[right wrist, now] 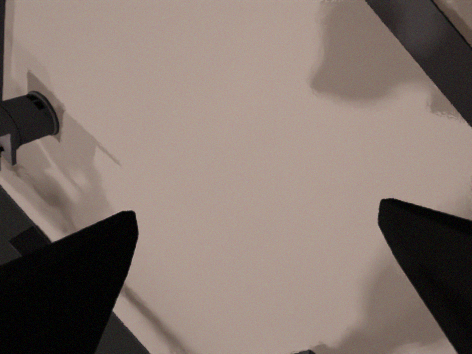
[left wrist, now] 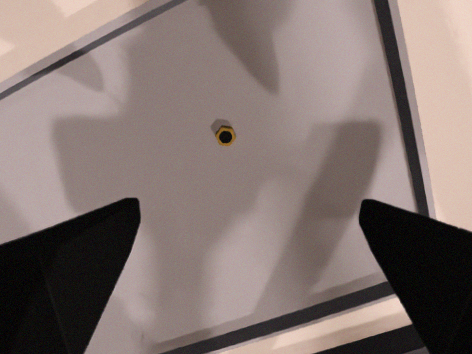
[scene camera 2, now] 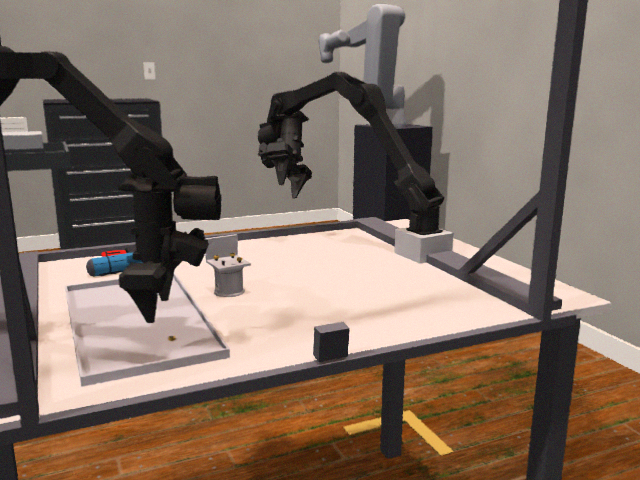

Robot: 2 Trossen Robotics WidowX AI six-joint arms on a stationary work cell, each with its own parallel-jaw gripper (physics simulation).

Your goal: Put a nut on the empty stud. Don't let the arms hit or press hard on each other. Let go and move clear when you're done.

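Frame: origin at the left arm's base, x ahead, y left, z up, level; metres.
Where they show: left gripper, fingertip midpoint: [left wrist: 251, 209] [scene camera 2: 157, 311]; right gripper, fingertip midpoint: [right wrist: 257, 216] [scene camera 2: 287, 191]; right arm's base, origin of the base link: [scene camera 2: 424, 230].
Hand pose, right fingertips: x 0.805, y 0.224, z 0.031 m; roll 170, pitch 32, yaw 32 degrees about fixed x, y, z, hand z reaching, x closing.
Things, the pixels of their top centre, and the offset from my right fingertips.
- small brass nut, middle of its top: [left wrist: 225, 137] [scene camera 2: 171, 336] dy -0.421, dx -0.498, dz -0.124 m
- grey tray, middle of its top: [left wrist: 88, 264] [scene camera 2: 137, 313] dy -0.304, dx -0.515, dz -0.117 m
- dark stud, middle of its top: [scene camera 2: 223, 261] dy -0.278, dx -0.328, dz -0.059 m
- blue power tool, middle of its top: [scene camera 2: 141, 251] dy -0.010, dx -0.401, dz -0.092 m
- black block, middle of its top: [scene camera 2: 331, 326] [right wrist: 16, 251] dy -0.626, dx -0.319, dz -0.076 m
A small brass nut [scene camera 2: 171, 338] [left wrist: 226, 136] lies flat in the grey tray [scene camera 2: 155, 364] [left wrist: 300, 316], hole facing up. My left gripper [scene camera 2: 157, 310] [left wrist: 251, 209] is open and empty, pointing down above the tray; in the left wrist view the nut is beyond the fingertips, between their lines. The round grey stand [scene camera 2: 229, 281] [right wrist: 32, 120] holds a small plate with several short studs, some with brass nuts; one dark stud [scene camera 2: 223, 262] at its front shows no nut. My right gripper [scene camera 2: 289, 190] [right wrist: 257, 216] is open and empty, high over the table, right of the stand.
A blue power tool [scene camera 2: 108, 264] with a red part lies behind the tray, partly hidden by the left arm. A black block [scene camera 2: 330, 343] stands at the table's front edge. An upright grey panel [scene camera 2: 222, 248] rises at the stand's back. The arms are well apart.
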